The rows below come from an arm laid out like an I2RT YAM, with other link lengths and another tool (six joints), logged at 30 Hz.
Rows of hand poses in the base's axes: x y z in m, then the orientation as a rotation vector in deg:
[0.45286 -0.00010 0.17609 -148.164 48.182 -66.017]
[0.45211 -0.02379 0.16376 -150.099 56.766 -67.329]
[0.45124 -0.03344 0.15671 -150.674 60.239 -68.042]
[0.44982 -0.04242 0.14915 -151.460 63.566 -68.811]
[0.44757 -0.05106 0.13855 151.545 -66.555 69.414]
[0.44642 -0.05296 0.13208 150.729 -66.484 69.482]
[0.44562 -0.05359 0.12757 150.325 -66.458 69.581]
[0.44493 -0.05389 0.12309 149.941 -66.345 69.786]
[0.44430 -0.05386 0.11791 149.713 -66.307 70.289]
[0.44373 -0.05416 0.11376 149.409 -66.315 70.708]
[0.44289 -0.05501 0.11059 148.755 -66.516 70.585]
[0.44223 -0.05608 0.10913 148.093 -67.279 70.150]
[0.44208 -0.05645 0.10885 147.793 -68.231 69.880]
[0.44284 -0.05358 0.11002 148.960 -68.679 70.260]
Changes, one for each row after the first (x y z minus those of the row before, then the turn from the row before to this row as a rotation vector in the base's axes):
[-0.00075 -0.02369 -0.01233 -2.128 1.560 -6.407]
[-0.00087 -0.00965 -0.00705 -0.906 0.471 -2.571]
[-0.00142 -0.00898 -0.00756 -1.144 0.561 -2.482]
[-0.00225 -0.00864 -0.01060 -1.454 0.587 -2.543]
[-0.00115 -0.00190 -0.00647 -0.616 0.016 -0.421]
[-0.00080 -0.00063 -0.00451 -0.294 -0.039 -0.202]
[-0.00069 -0.00030 -0.00448 -0.319 -0.101 -0.139]
[-0.00063 0.00003 -0.00518 -0.139 -0.326 -0.032]
[-0.00057 -0.00030 -0.00415 -0.173 -0.272 -0.107]
[-0.00084 -0.00085 -0.00317 -0.359 0.089 -0.472]
[-0.00066 -0.00107 -0.00146 -0.070 0.217 -0.752]
[-0.00015 -0.00037 -0.00028 0.311 0.051 -0.590]
[0.00076 0.00287 0.00117 1.102 -0.406 0.558]

